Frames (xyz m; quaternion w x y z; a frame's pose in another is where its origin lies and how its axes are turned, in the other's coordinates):
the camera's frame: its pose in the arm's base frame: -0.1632 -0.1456 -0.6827 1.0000 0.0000 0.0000 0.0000
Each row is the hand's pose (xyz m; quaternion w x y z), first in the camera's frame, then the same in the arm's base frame.
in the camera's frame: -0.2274 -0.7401 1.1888 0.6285 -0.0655 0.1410 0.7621
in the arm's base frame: -0.3906 -0.8857 0.5061 0.6285 -0.0655 0.1410 0.7621
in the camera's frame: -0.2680 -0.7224 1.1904 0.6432 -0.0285 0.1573 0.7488
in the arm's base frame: -0.4312 -0.8680 0.5077 0.6432 -0.0285 0.1573 0.7488
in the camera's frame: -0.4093 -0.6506 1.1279 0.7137 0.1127 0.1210 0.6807
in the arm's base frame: -0.5725 -0.7962 0.4452 0.7137 0.1127 0.1210 0.6807
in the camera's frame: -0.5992 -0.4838 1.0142 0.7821 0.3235 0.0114 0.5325
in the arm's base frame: -0.7624 -0.6294 0.3315 0.7821 0.3235 0.0114 0.5325
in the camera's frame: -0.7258 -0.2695 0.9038 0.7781 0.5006 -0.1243 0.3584
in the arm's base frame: -0.8890 -0.4151 0.2211 0.7781 0.5006 -0.1243 0.3584
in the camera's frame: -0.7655 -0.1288 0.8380 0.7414 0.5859 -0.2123 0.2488
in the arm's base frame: -0.9287 -0.2744 0.1553 0.7414 0.5859 -0.2123 0.2488
